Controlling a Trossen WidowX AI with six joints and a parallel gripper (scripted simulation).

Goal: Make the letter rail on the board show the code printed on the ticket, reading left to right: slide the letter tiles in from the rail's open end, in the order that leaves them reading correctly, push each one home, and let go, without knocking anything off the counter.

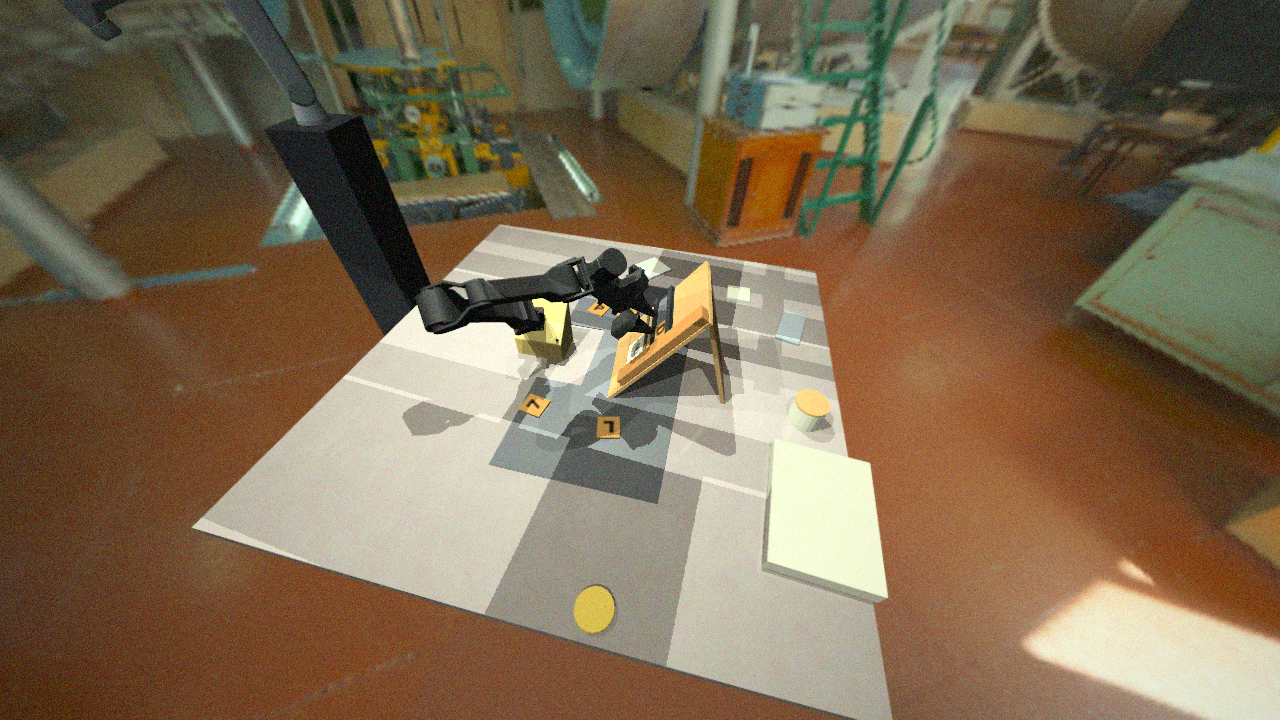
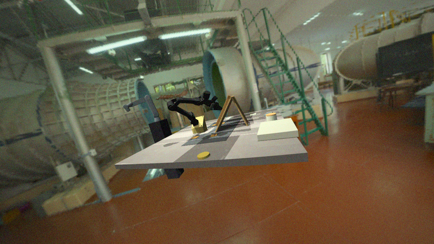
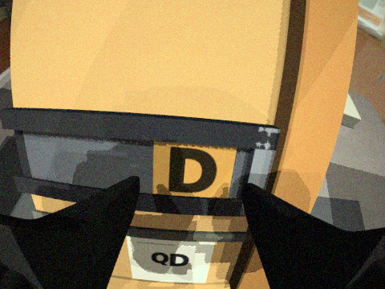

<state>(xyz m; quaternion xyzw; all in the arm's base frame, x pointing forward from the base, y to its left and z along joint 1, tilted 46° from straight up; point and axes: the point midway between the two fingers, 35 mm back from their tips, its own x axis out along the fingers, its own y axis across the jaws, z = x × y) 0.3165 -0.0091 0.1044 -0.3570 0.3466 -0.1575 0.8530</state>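
Right now my gripper tip is 100 mm above the white ticket, 40 mm past it and 10 mm to the right of it. Also, from my gripper tip: mat: 180 mm below, 130 mm behind, 50 mm to the left; then cream block: 370 mm ahead, 360 mm to the right, 170 mm below; then yellow disc: 560 mm to the right, 180 mm below, 70 mm behind.
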